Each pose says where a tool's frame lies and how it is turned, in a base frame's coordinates. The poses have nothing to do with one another.
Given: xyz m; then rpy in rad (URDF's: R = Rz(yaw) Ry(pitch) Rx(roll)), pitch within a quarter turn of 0, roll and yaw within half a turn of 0.
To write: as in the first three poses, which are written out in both.
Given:
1: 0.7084, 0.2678, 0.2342, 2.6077, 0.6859, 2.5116
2: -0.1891, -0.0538, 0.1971, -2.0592, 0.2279, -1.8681
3: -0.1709, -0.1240, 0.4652, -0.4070, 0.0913, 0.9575
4: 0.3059, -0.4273, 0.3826, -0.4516, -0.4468, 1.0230
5: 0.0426, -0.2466, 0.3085, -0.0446, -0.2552, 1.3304
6: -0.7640, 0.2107, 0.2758, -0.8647, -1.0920, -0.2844
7: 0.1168, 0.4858, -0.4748, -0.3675, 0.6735, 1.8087
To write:
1: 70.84, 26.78, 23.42, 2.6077, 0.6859, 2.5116
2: -18.91, -5.38, 19.71, -2.0592, 0.2279, -1.8681
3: -17.09, -12.40, 46.52, -0.4070, 0.0913, 0.9575
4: 30.59, -42.73, 38.26, -0.4516, -0.4468, 1.0230
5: 4.26, -24.66, 30.85, -0.0446, -0.2552, 1.3304
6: -76.40, 21.07, 27.58, -0.8647, -1.0920, -0.2844
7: 11.68, 48.58, -47.48, -0.3675, 0.6735, 1.8087
